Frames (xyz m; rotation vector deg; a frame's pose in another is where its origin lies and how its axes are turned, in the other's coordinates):
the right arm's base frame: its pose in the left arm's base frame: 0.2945 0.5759 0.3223 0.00 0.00 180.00
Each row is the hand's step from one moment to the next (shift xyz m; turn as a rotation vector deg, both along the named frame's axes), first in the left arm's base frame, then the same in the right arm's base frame.
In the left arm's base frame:
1: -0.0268 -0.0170 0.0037 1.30 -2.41 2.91
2: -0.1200 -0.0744 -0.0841 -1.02 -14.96 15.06
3: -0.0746 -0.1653 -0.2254 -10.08 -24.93 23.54
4: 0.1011 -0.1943 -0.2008 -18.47 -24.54 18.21
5: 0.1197 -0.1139 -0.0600 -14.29 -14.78 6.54
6: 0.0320 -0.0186 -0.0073 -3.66 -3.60 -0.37
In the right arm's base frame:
1: 0.0268 0.0170 0.0037 -1.30 2.41 2.91
2: 0.1200 0.0744 -0.0841 1.02 14.96 15.06
3: 0.0746 0.1653 -0.2254 10.08 24.93 23.54
4: -0.1011 0.1943 -0.2008 18.47 24.54 18.21
5: -0.1197 0.1139 -0.0600 14.29 14.78 6.54
6: -0.0320 0.0186 -0.0073 3.66 3.60 -0.37

